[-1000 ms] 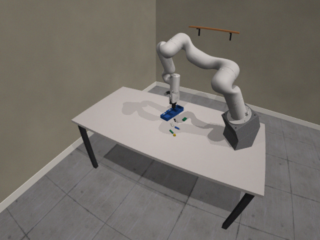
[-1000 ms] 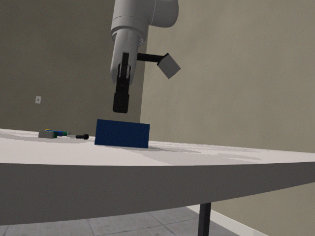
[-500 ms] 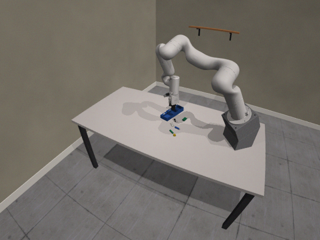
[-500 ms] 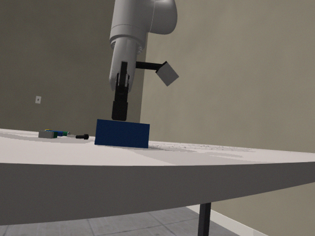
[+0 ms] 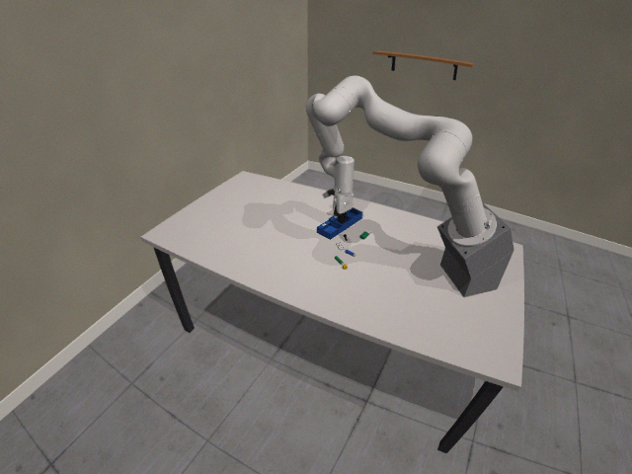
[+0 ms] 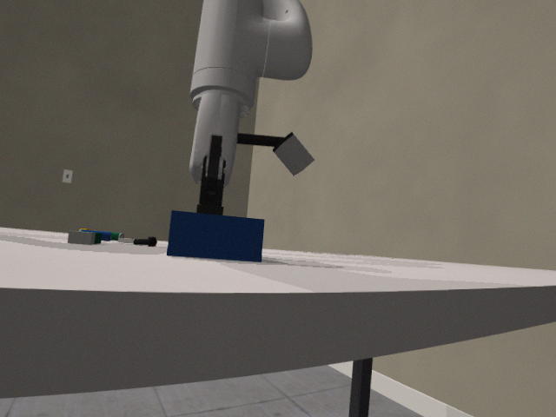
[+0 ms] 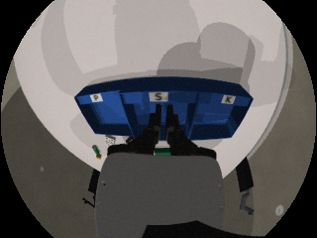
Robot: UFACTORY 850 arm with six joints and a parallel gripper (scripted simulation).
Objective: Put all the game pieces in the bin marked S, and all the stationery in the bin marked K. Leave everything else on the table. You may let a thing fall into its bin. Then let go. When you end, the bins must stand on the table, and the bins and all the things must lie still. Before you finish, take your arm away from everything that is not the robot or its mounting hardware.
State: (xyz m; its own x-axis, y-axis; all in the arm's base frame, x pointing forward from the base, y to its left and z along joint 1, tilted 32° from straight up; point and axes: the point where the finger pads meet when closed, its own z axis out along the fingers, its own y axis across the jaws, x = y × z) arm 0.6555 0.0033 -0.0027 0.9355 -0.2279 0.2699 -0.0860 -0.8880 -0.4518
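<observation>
Now: the blue bin 2 cm below my hand. From my hand the other things lie so: white domino 10 cm behind, 14 cm to the left, 3 cm below; green block 14 cm behind, 1 cm to the right, 3 cm below; black bolt 8 cm behind, 7 cm to the left, 3 cm below.
</observation>
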